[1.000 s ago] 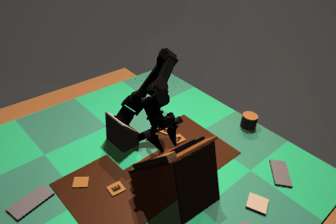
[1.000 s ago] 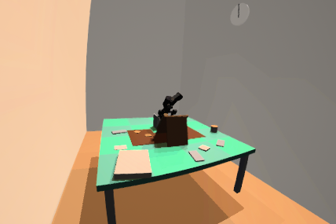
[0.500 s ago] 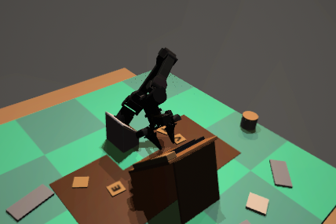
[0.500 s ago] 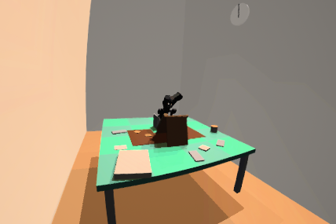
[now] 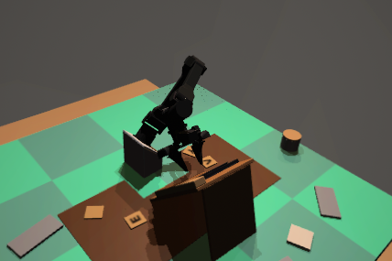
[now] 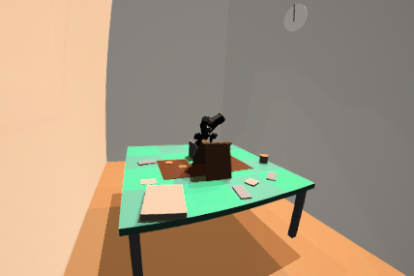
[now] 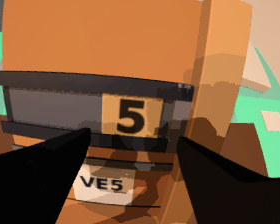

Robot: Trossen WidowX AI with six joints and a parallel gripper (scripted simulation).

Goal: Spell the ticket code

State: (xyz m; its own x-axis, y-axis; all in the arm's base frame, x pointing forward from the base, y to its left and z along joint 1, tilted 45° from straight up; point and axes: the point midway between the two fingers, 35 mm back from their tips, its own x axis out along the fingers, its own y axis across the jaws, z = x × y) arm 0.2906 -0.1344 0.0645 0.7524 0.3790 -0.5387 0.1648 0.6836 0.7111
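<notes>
My gripper tip is 10 cm above the white ticket, 4 cm to the right of it and 3 cm past it. The rest, counted from my gripper tip: large beige slab (44 cm to the right, 34 cm ahead, 19 cm below); then mat (21 cm below, 12 cm behind, 3 cm to the left).
</notes>
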